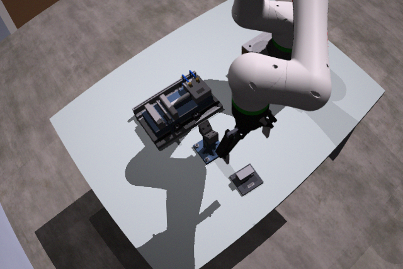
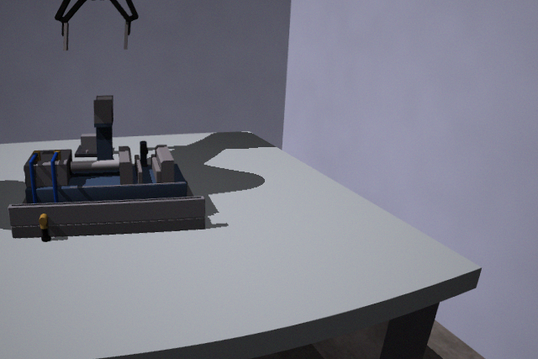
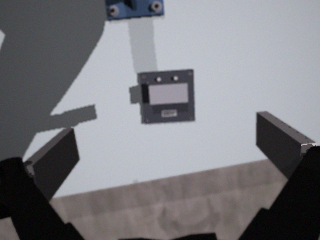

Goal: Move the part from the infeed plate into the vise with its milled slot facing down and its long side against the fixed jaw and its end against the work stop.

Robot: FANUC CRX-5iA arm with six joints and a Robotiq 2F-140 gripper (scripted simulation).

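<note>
My hand is 240 mm above the part, 10 mm to the right of it and 10 mm past it. From my hand the other things lie so: dark infeed plate 260 mm below, 20 mm to the left, 10 mm behind; then blue work stop 280 mm to the right, 210 mm below, 130 mm ahead; then black work stop 310 mm to the right, 170 mm below, 130 mm ahead.
</note>
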